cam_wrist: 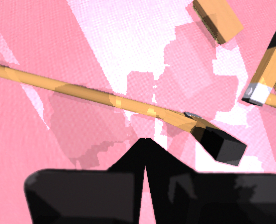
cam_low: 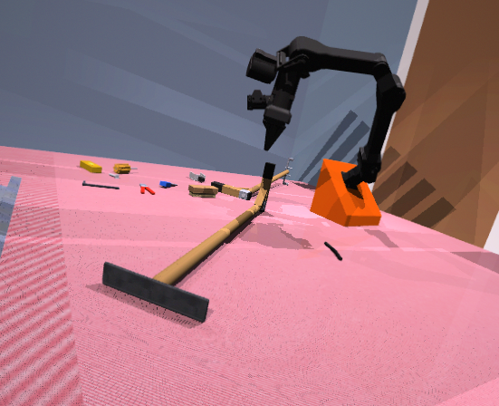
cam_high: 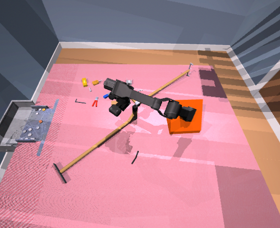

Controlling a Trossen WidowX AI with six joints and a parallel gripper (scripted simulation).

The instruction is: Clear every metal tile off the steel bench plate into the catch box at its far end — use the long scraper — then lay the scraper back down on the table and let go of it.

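Now: the long scraper 13 cm to the left of my gripper tip, 13 cm ahead of it and 12 cm below it. Round my gripper tip: wooden block (18 cm to the right, 17 cm below, 7 cm ahead); then black strip (23 cm to the left, 18 cm below, 9 cm behind); then blue tool (27 cm to the right, 17 cm below, 15 cm ahead).
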